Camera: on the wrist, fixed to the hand. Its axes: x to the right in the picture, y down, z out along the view.
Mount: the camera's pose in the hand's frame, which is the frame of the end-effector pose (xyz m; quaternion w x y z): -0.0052 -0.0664 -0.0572 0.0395 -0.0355 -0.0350 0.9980
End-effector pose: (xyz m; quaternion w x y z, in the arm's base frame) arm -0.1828 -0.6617 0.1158 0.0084 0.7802 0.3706 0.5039
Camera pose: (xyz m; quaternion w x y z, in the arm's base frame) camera -0.2671 -0.6372 0.1142 0.4619 -0.4180 0.7821 -0.0141
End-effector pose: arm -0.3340 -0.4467 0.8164 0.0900 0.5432 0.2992 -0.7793
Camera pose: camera -0.3175 -0.3620 0.8324 0.8110 0.2896 -0.5058 0.0506
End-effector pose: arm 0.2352 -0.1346 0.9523 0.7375 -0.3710 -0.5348 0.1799
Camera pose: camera 0.2773 -0.2022 0.9893 0.1823 0.5683 -0.3169 -0.7371
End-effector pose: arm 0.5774 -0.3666 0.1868 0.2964 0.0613 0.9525 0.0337
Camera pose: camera 0.5427 -0.4347 0.2301 0.0136 0.9436 -0.0351 0.3288
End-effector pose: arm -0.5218 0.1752 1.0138 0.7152 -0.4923 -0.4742 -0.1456
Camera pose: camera -0.5387 0.0943 1.0434 0.1395 -0.5232 0.4527 0.7084
